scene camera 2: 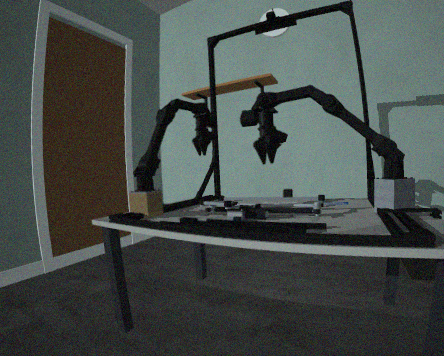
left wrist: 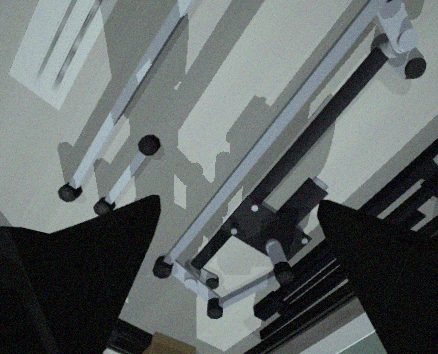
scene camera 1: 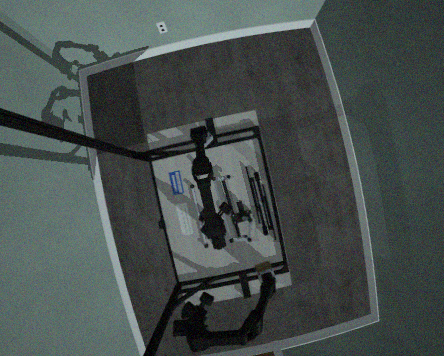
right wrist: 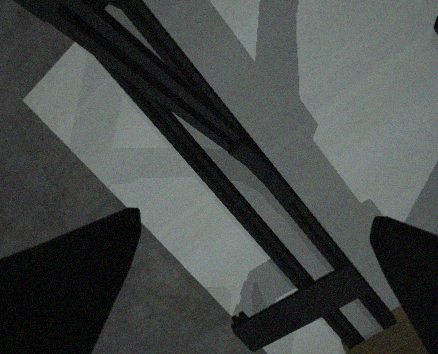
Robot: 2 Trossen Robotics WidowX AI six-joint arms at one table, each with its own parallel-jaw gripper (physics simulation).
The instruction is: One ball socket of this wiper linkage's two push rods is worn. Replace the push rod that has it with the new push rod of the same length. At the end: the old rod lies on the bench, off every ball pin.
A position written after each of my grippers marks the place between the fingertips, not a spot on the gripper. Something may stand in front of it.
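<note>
I can see a wiper linkage (scene camera 2: 238, 212), and it appears in the left wrist view (left wrist: 276, 234) as well. In the right wrist view the wiper linkage is out of frame. There is a white card (left wrist: 54, 48) too. As for my left gripper (scene camera 2: 267, 163), I find it again in the left wrist view (left wrist: 239, 205). My right gripper (right wrist: 254, 223) is open and holds nothing.
</note>
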